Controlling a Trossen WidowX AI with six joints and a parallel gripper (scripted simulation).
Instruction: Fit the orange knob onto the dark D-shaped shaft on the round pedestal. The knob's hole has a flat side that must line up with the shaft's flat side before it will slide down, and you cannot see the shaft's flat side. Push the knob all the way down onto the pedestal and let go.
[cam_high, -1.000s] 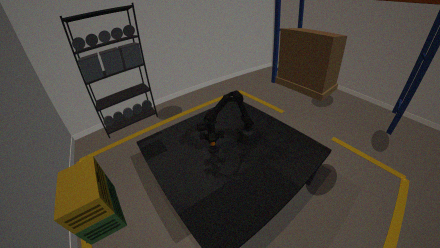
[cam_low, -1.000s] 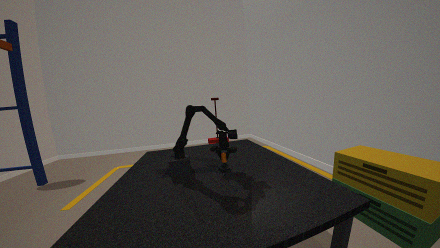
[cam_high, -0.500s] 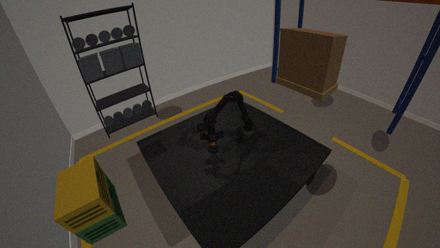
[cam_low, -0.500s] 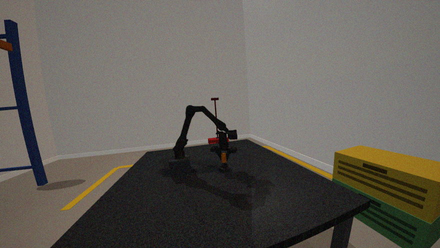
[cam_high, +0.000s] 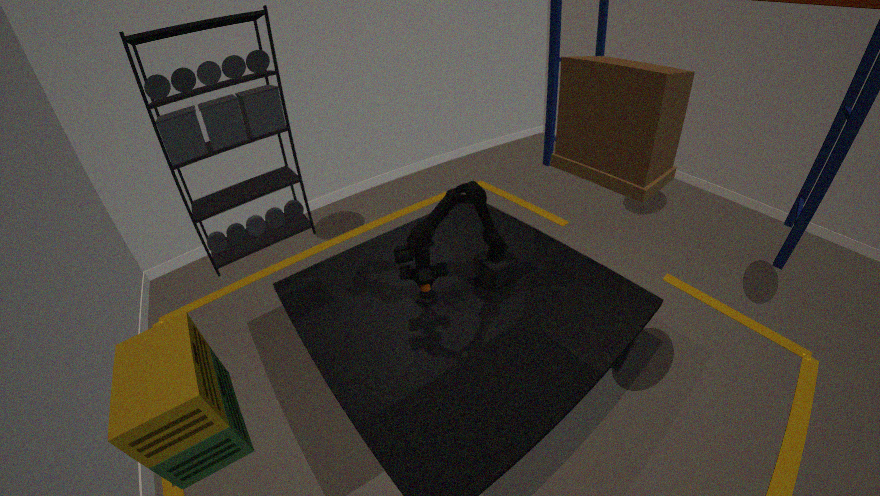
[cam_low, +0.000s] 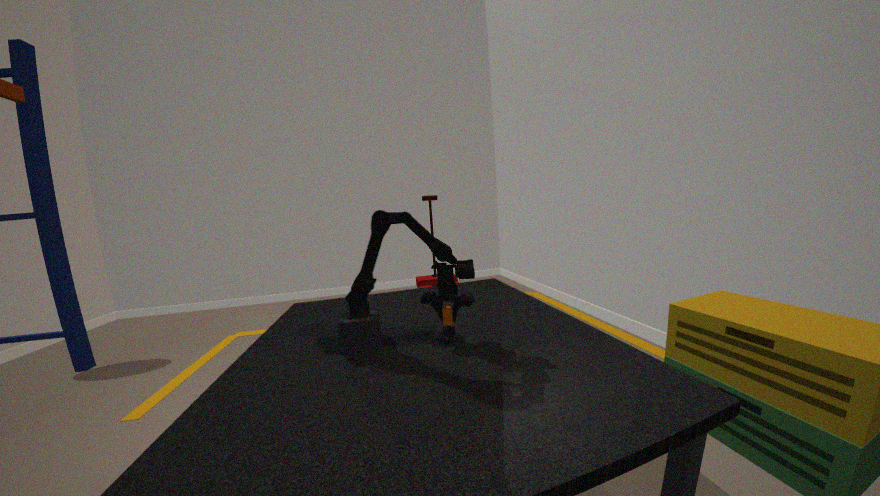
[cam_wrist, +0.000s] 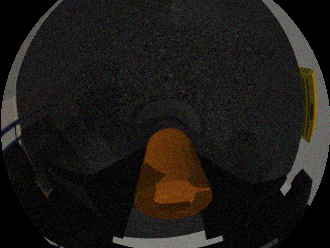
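My gripper tip is now 20 mm below the orange knob. From my gripper tip the other things lie so: round pedestal 40 mm below.
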